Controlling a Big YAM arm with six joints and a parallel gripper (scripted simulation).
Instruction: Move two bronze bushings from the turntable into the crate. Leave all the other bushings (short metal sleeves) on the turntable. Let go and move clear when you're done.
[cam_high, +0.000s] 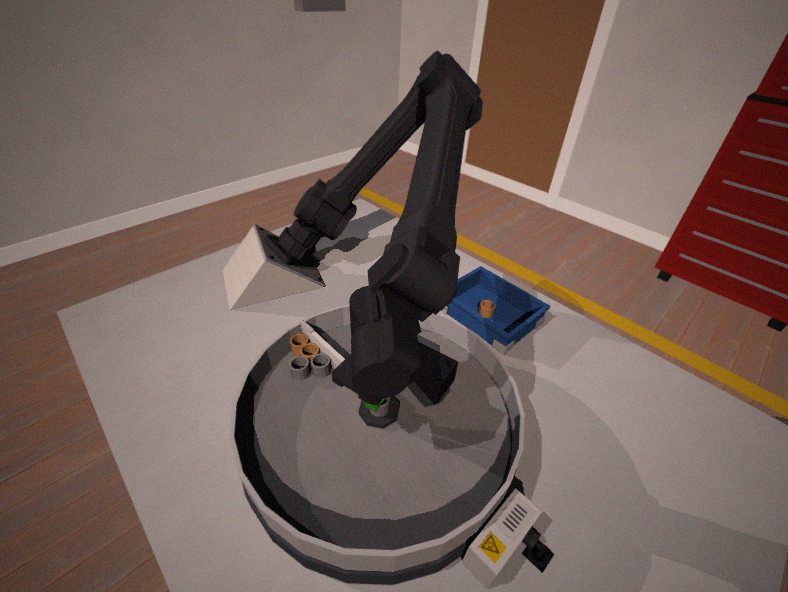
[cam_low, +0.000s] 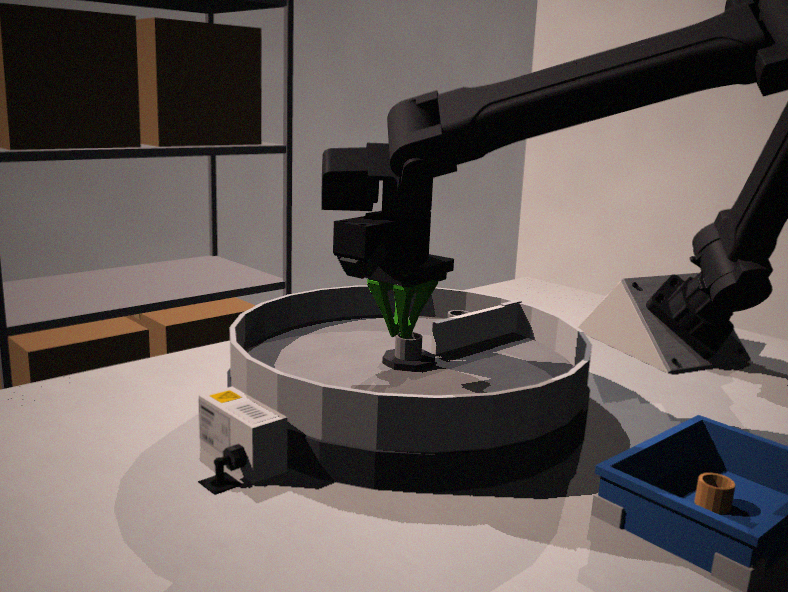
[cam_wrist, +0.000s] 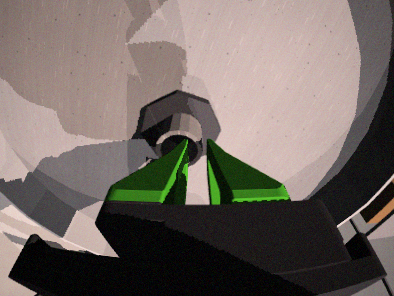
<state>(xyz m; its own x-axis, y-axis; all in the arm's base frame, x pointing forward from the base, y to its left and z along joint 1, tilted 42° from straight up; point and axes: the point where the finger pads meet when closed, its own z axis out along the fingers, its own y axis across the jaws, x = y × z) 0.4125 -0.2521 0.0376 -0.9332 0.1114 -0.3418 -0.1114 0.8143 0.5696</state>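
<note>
Right now my hand is 10 mm to the right of the turntable and 40 mm above it. Also, from my hand: blue crate: 10 mm behind, 380 mm to the left, 70 mm below.
</note>
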